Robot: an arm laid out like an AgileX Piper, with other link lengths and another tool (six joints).
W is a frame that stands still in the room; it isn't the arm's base.
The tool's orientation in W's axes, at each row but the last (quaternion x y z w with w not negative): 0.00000 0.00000 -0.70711 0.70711; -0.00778 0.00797 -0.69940 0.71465; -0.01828 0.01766 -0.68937 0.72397; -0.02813 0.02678 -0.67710 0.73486; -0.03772 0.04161 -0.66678 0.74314; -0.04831 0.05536 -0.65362 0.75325; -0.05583 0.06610 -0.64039 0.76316; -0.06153 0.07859 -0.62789 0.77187; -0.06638 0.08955 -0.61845 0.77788; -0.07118 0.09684 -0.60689 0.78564; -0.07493 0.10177 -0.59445 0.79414; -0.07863 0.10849 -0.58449 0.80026
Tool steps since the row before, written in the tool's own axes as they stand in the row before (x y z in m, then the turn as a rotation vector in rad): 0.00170 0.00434 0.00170 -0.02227 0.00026 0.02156; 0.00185 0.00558 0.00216 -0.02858 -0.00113 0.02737; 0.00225 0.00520 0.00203 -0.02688 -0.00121 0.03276; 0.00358 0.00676 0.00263 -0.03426 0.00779 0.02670; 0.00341 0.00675 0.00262 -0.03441 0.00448 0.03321; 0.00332 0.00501 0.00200 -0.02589 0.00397 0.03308; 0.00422 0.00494 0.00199 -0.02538 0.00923 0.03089; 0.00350 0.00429 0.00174 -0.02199 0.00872 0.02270; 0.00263 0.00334 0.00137 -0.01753 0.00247 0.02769; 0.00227 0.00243 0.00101 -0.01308 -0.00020 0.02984; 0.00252 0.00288 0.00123 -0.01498 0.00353 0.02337; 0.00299 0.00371 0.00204 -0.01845 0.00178 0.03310
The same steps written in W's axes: 0.00434 -0.00170 0.00170 0.00026 0.02227 0.02156; 0.00567 -0.00173 0.00203 -0.00114 0.02855 0.02740; 0.00540 -0.00199 0.00176 -0.00086 0.02686 0.03279; 0.00721 -0.00300 0.00209 0.00701 0.03492 0.02606; 0.00733 -0.00266 0.00181 0.00446 0.03471 0.03290; 0.00566 -0.00258 0.00118 0.00513 0.02620 0.03267; 0.00586 -0.00330 0.00100 0.00994 0.02661 0.02961; 0.00516 -0.00256 0.00072 0.00850 0.02322 0.02153; 0.00405 -0.00182 0.00047 0.00464 0.01743 0.02748; 0.00308 -0.00159 0.00027 0.00373 0.01243 0.02988; 0.00367 -0.00161 0.00032 0.00506 0.01532 0.02286; 0.00483 -0.00172 0.00078 0.00502 0.01808 0.03297
